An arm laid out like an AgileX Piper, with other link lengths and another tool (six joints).
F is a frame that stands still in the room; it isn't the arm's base.
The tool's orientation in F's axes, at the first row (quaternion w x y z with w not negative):
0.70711 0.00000 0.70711 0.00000
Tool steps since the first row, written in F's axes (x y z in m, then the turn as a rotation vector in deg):
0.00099 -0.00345 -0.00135 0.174 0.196 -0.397
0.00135 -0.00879 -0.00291 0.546 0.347 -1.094
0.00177 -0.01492 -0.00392 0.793 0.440 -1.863
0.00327 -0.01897 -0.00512 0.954 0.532 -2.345
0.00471 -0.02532 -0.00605 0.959 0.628 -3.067
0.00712 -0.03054 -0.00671 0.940 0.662 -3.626
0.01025 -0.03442 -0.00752 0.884 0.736 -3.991
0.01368 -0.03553 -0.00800 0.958 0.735 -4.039
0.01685 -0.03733 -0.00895 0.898 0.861 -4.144
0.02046 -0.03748 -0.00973 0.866 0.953 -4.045
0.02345 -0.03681 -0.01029 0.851 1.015 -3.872
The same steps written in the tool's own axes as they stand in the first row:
0.00135 -0.00345 0.00099 0.397 0.196 0.174
0.00291 -0.00879 0.00135 1.094 0.347 0.546
0.00392 -0.01492 0.00177 1.863 0.440 0.793
0.00512 -0.01897 0.00327 2.345 0.532 0.954
0.00605 -0.02532 0.00471 3.067 0.628 0.959
0.00671 -0.03054 0.00712 3.626 0.662 0.940
0.00752 -0.03442 0.01025 3.991 0.736 0.884
0.00800 -0.03553 0.01368 4.039 0.735 0.958
0.00895 -0.03733 0.01685 4.144 0.861 0.898
0.00973 -0.03748 0.02046 4.045 0.953 0.866
0.01029 -0.03681 0.02345 3.872 1.015 0.851

